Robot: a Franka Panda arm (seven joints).
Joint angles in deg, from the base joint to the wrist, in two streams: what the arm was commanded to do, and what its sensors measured. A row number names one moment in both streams.
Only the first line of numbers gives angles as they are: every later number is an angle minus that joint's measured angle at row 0.
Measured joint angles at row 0:
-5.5 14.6 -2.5 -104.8 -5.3 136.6 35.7
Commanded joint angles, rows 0 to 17:
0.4 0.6 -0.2 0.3 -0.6 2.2 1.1
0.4 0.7 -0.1 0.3 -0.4 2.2 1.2
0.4 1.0 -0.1 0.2 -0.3 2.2 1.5
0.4 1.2 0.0 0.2 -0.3 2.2 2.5
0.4 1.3 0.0 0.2 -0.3 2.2 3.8
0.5 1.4 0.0 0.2 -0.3 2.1 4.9
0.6 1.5 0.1 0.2 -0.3 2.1 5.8
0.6 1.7 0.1 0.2 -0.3 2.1 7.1
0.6 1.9 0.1 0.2 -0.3 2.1 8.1
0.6 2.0 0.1 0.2 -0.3 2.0 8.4
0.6 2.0 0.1 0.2 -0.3 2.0 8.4
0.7 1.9 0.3 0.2 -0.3 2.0 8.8
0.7 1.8 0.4 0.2 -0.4 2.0 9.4
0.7 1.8 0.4 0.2 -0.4 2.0 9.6
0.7 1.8 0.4 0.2 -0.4 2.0 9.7
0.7 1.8 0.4 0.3 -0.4 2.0 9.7
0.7 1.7 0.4 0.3 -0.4 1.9 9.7
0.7 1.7 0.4 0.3 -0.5 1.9 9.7
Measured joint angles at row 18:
0.7 1.3 0.2 0.0 0.0 0.7 8.5
